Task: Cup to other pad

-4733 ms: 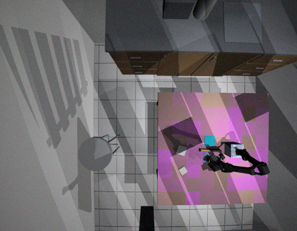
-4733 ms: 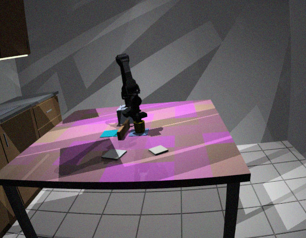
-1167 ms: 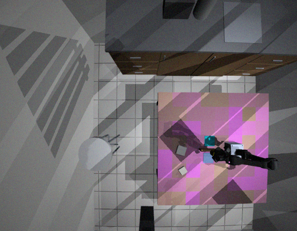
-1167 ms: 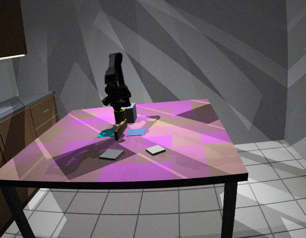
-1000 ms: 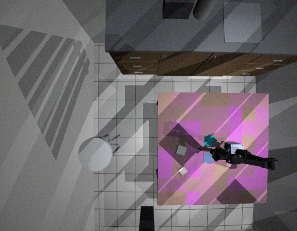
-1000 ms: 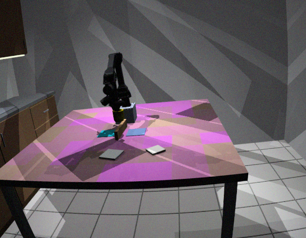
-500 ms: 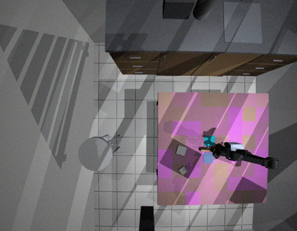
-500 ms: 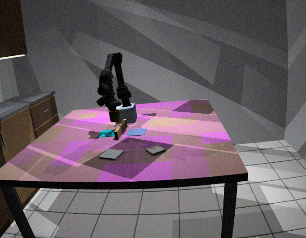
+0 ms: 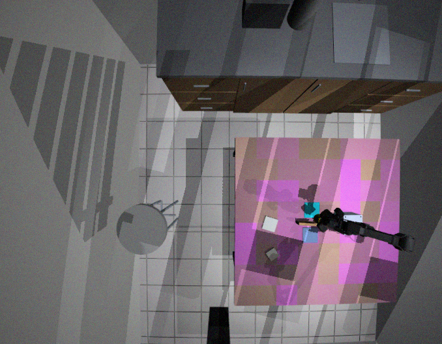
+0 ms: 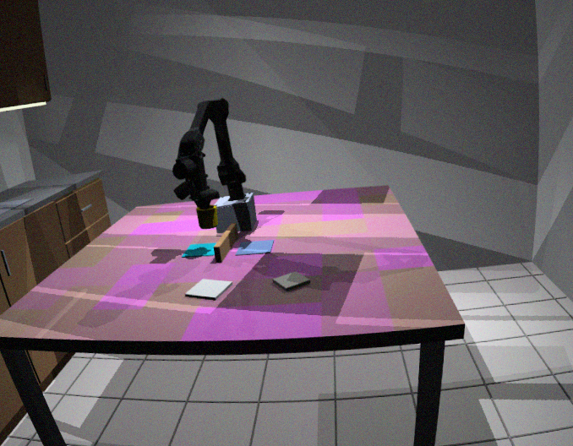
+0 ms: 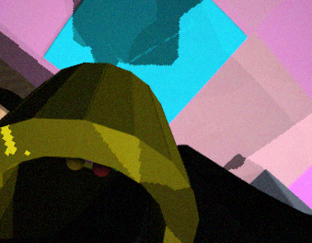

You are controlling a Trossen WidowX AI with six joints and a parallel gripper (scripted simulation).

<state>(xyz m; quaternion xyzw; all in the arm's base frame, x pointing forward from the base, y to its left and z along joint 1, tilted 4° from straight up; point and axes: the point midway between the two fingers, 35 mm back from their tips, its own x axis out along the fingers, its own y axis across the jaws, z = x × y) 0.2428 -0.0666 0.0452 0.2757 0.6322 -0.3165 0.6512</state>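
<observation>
Right now my gripper tip is 20 mm short of the cyan pad, 20 mm to the left of it and 130 mm above it. The rest, counted from my gripper tip: wooden bar (20 mm ahead, 80 mm to the left, 100 mm below); blue pad (30 mm ahead, 170 mm to the left, 130 mm below); yellow cup (20 mm ahead, 20 mm to the left).
</observation>
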